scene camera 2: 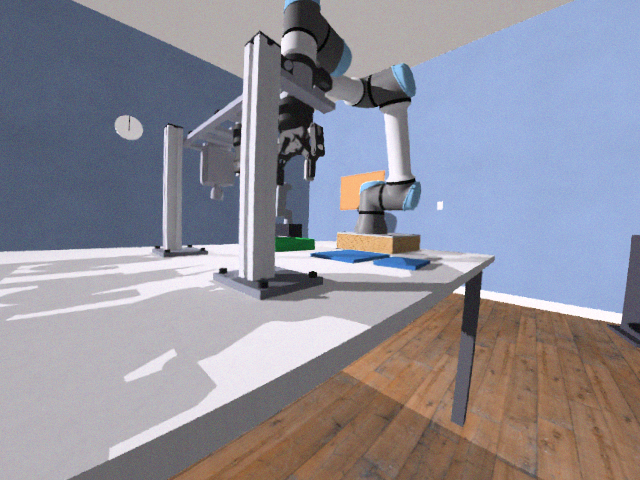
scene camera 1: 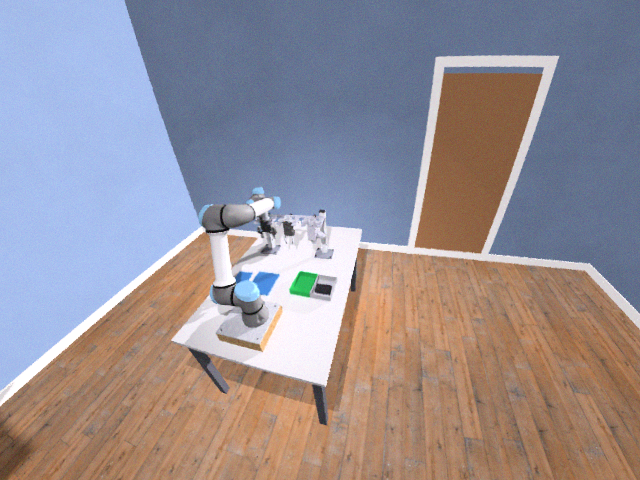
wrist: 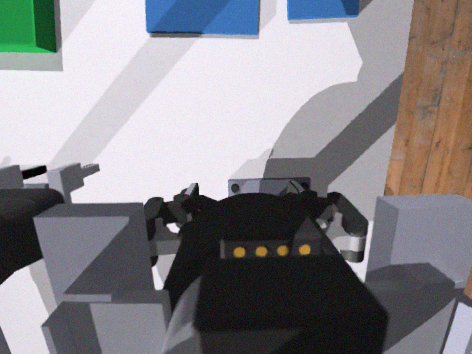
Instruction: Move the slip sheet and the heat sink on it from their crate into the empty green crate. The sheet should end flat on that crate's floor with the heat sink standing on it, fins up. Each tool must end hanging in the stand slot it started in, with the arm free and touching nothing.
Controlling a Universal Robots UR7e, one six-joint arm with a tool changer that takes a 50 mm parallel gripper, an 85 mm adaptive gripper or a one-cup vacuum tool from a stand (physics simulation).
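Frame: origin at the arm's base, x ahead, y left, z up, level; millimetres.
Seen in the pictures: arm's base, link origin: (scene camera 2: 370, 233) (scene camera 1: 256, 316).
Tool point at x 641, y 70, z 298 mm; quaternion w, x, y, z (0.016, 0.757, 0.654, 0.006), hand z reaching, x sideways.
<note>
Offsets run from my tool point to a thing's middle. "*": to the spot under its first point. Level surfaces: height alone.
The dark heat sink {dy -433, dx -368, dz -350 mm} (scene camera 1: 323, 288) (scene camera 2: 291, 229) sits in its grey crate {* dy -497, dx -279, dz -367 mm} (scene camera 1: 333, 281); the slip sheet under it cannot be told apart. The green crate {dy -300, dx -319, dz -348 mm} (scene camera 1: 304, 283) (scene camera 2: 295, 244) (wrist: 45, 25) stands beside it and looks empty. The arm's wrist is over the end slot of the tool stand (scene camera 2: 260, 155) (wrist: 425, 225), at the black 85 mm adaptive gripper (scene camera 1: 268, 236) (scene camera 2: 295, 173) (wrist: 244, 187). This gripper has its fingers spread wide with nothing between them, high above the table and away from both crates. The coupling face is hidden.
The 50 mm gripper (scene camera 1: 288, 229) (wrist: 25, 215) hangs in the middle slot. The vacuum tool {dy -365, dx -52, dz -105 mm} (scene camera 1: 314, 229) (scene camera 2: 217, 165) hangs in the far slot. A large blue mat {dz -360 mm} (scene camera 1: 266, 282) (scene camera 2: 348, 255) (wrist: 202, 17) and a smaller blue mat (scene camera 2: 402, 262) (wrist: 322, 9) lie near the table's edge.
</note>
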